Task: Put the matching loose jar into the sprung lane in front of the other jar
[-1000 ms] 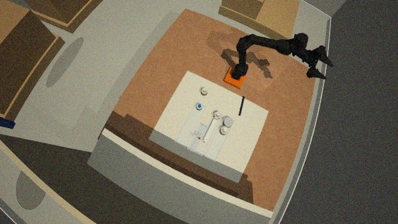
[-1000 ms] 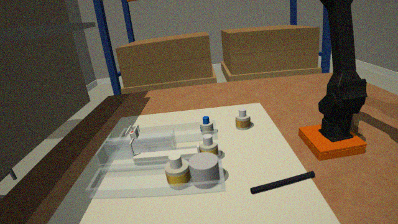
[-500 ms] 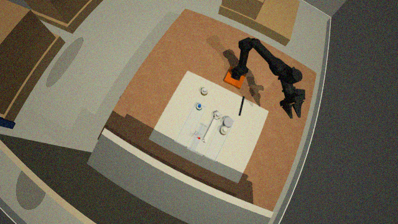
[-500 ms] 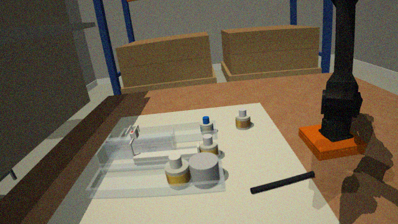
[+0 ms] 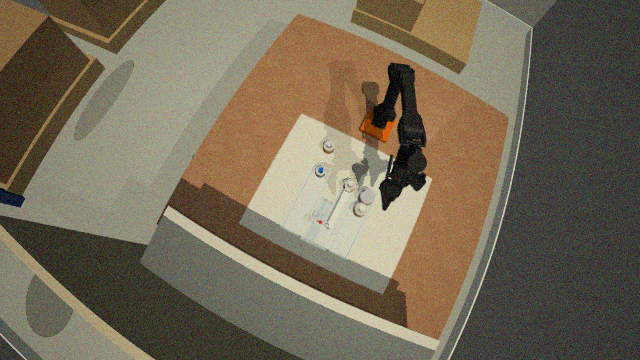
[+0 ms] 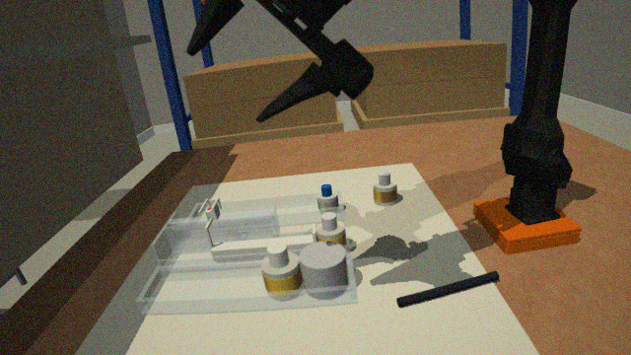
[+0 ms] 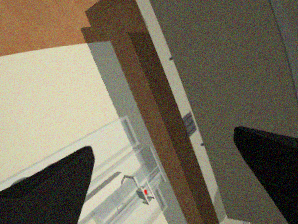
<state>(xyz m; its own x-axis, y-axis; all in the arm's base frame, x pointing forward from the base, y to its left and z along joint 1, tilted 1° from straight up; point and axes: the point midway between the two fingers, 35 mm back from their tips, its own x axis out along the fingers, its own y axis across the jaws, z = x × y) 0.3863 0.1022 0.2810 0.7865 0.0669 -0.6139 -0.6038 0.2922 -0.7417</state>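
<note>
The wide grey cylinder lies 250 mm below my gripper tip, 70 mm behind it and 50 mm to the right of it. The rest, counted from my gripper tip: pusher plate (230 mm below, 160 mm to the right, 20 mm ahead); then red mark (210 mm below, 180 mm to the right, 90 mm ahead); then yellow-banded jar (240 mm below, 50 mm to the right, 20 mm behind).
</note>
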